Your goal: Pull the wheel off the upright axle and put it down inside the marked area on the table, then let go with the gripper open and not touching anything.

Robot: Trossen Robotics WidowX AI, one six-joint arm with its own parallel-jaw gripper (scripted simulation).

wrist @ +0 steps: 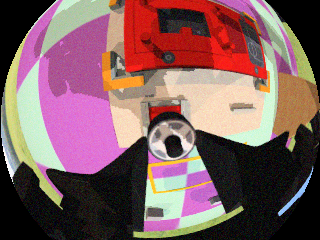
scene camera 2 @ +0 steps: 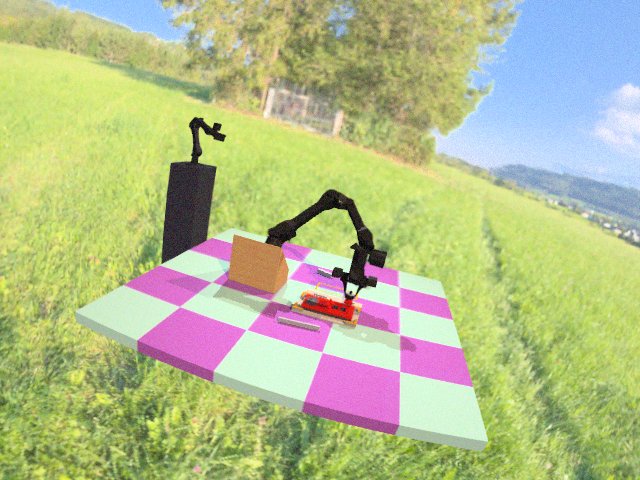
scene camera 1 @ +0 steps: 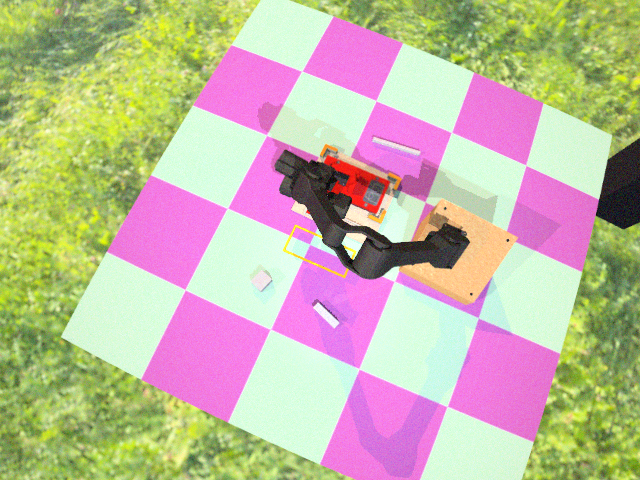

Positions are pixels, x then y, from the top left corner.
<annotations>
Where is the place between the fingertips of my gripper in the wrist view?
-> At 170, 138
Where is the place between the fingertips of my gripper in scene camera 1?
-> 314, 206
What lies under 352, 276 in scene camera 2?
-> My gripper.
</annotations>
